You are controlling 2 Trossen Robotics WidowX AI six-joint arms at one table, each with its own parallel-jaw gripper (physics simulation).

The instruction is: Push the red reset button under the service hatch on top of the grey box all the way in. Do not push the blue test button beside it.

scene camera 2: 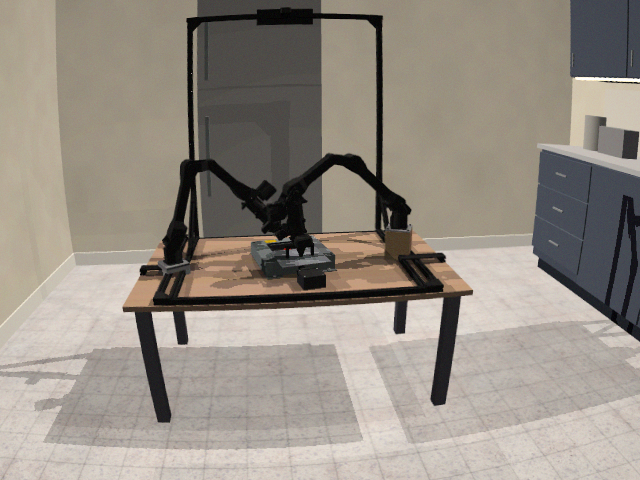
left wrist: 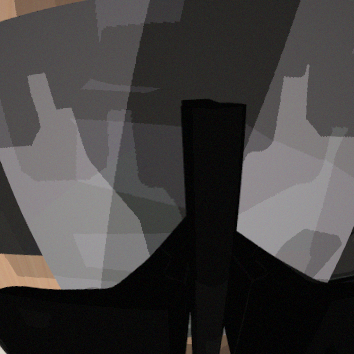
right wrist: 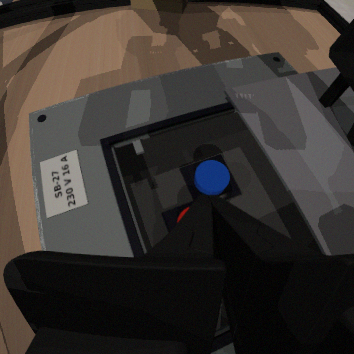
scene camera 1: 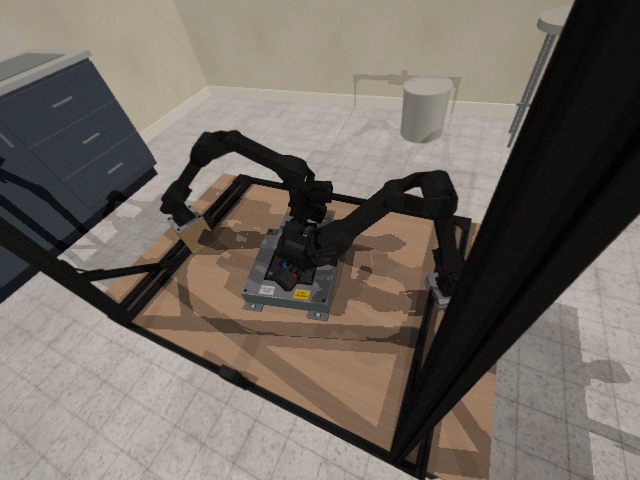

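Observation:
The grey box (scene camera 1: 318, 291) (scene camera 2: 270, 263) (right wrist: 105, 225) stands mid-table. Its service hatch (right wrist: 298, 140) (left wrist: 88, 197) is drawn aside, so the recess is open. My left gripper (scene camera 1: 300, 228) (scene camera 2: 301, 241) (left wrist: 199, 223) is shut on the hatch handle and holds the hatch back. In the recess the blue test button (right wrist: 212, 177) (scene camera 1: 285, 265) is in full view. My right gripper (right wrist: 206, 203) (scene camera 1: 301, 268) is shut and empty, and its tips rest on the red button, just short of the blue one.
A white label (right wrist: 63, 182) and a yellow label (scene camera 1: 301, 294) are on the box top. A small black block (scene camera 2: 311, 279) lies in front of the box. A tan box (scene camera 1: 196, 236) (scene camera 2: 398, 243) stands by the left arm's base. A black frame rail (scene camera 2: 294, 297) edges the table.

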